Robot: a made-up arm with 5 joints.
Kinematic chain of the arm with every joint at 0, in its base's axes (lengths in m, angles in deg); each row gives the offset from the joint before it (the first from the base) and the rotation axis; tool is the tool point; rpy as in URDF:
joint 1: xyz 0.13 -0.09 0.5 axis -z
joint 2: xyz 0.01 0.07 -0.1 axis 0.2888 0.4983 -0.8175
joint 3: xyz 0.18 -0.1 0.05 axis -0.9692 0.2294 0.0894
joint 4: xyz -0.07 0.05 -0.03 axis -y
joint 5: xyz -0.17 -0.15 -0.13 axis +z
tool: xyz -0.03 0 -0.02 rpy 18.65 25.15 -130.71
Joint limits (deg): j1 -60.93..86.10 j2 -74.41..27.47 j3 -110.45..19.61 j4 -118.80..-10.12 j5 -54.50..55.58
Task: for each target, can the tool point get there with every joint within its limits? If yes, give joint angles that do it. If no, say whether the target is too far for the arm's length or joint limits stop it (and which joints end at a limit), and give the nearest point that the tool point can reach.
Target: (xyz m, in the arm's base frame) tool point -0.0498 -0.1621 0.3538
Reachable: yes | joints 65.18 -3.14 -77.92 -102.12 36.12
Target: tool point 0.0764 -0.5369 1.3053
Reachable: no: too far | nearest point 0.1160 -0.2067 0.7131 | short by 0.679 m
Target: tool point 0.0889 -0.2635 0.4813
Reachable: yes | joints -30.14 1.30 -4.79 -54.39 1.05
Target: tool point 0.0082 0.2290 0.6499
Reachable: no: joint limits stop it (at a limit: joint 1, joint 2, joint 3) | nearest point 0.0229 0.0606 0.5387 | short by 0.202 m
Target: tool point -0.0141 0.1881 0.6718
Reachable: no: joint limits stop it (at a limit: joint 1, joint 2, joint 3) | nearest point 0.0204 0.0464 0.5576 | short by 0.185 m
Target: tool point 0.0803 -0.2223 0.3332
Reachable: yes | joints 30.64 -40.83 -15.43 -21.55 -5.97
